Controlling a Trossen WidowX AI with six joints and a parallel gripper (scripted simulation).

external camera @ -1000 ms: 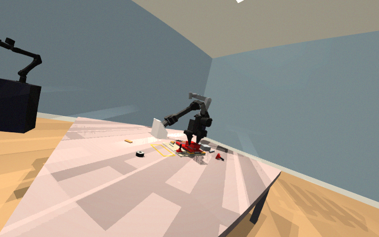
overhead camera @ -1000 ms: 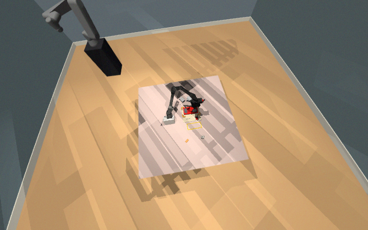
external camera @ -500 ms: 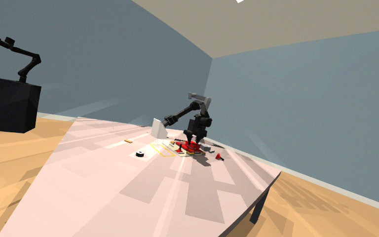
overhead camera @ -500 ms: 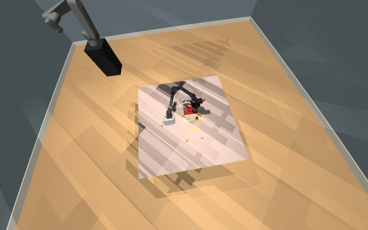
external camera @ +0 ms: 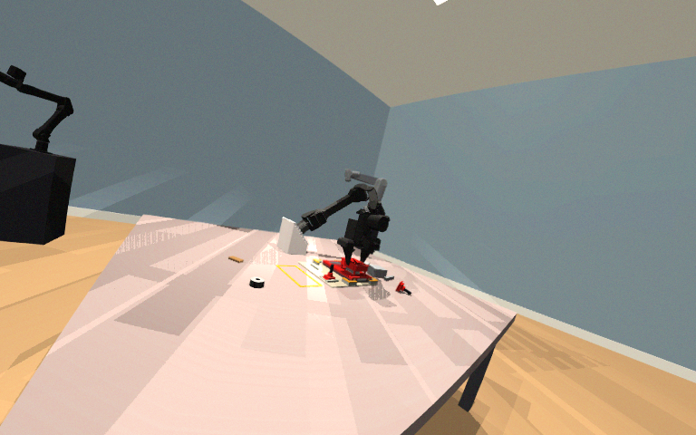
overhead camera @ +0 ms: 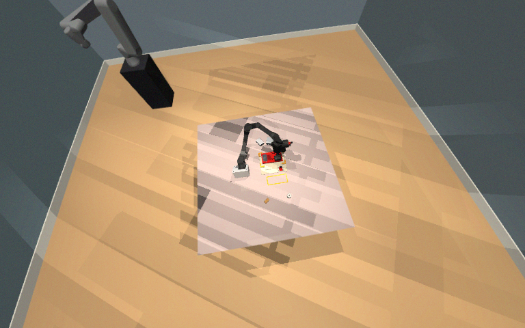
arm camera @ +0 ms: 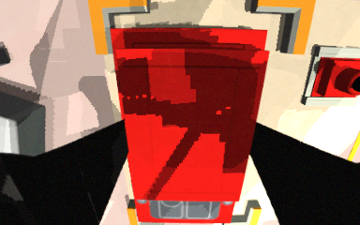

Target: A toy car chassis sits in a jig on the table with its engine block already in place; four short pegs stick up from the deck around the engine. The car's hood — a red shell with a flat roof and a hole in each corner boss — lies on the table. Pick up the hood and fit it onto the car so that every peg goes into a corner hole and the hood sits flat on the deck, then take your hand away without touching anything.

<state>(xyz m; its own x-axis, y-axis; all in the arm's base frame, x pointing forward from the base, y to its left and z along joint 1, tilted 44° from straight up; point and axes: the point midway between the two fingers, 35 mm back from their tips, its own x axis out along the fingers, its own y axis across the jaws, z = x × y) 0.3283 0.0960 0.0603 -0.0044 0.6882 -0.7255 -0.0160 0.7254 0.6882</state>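
Right now my gripper tip is 1 cm below the red hood. Round my gripper tip: black wheel 6 cm ahead, 40 cm to the right, 4 cm below; then tan piece 14 cm behind, 41 cm to the right, 5 cm below.
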